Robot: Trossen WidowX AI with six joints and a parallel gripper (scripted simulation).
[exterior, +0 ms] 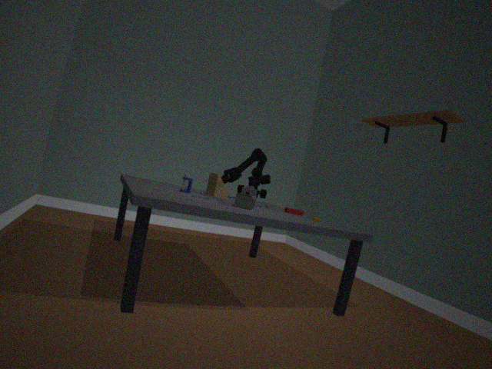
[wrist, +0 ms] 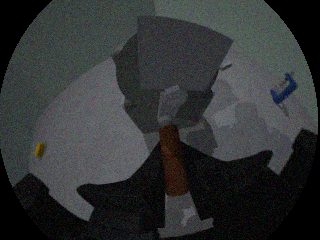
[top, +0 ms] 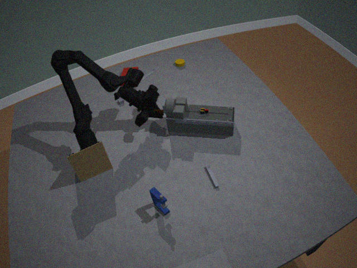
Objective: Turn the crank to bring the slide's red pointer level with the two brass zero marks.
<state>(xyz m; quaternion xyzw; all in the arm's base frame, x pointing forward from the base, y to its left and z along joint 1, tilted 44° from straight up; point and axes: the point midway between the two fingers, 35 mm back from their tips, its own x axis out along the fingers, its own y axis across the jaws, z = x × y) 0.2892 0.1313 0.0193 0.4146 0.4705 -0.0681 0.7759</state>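
My gripper tip is now 3 cm below the brown crank handle, 2 cm past it and 1 cm to the right of it. Round my gripper tip: grey bar (33 cm to the right, 6 cm ahead, 3 cm below); then red pointer (15 cm ahead, 10 cm to the right, 5 cm above); then small grey block (22 cm to the left, 14 cm behind, 3 cm below).
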